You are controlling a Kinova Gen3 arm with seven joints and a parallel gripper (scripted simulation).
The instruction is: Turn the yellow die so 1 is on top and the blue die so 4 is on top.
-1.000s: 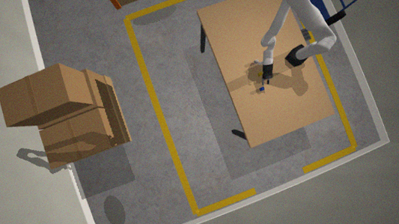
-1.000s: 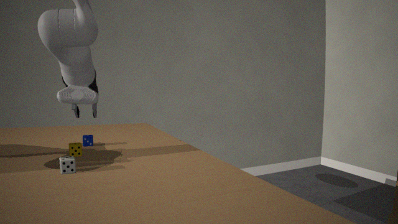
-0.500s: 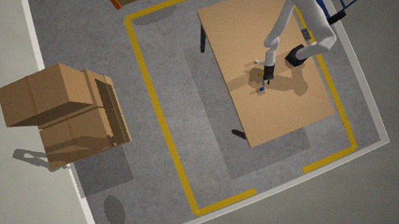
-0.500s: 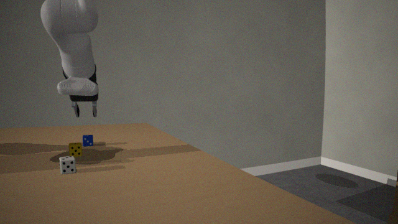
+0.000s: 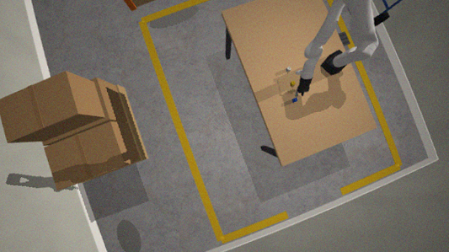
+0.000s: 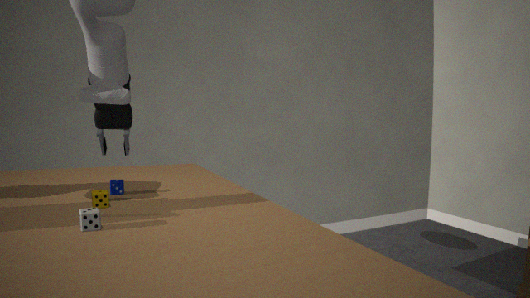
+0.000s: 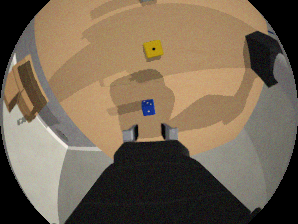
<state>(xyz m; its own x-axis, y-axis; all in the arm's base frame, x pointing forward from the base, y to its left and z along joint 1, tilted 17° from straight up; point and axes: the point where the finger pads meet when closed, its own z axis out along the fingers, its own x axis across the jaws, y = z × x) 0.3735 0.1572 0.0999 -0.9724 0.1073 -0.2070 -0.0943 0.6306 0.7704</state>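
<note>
The blue die lies 9 cm below my hand and 3 cm to the left of it. The rest, counted from my hand: white die 24 cm to the right, 9 cm below, 3 cm behind; tan mat 11 cm to the right, 11 cm below, 2 cm ahead; yellow die 12 cm to the right, 9 cm below, 2 cm behind.
</note>
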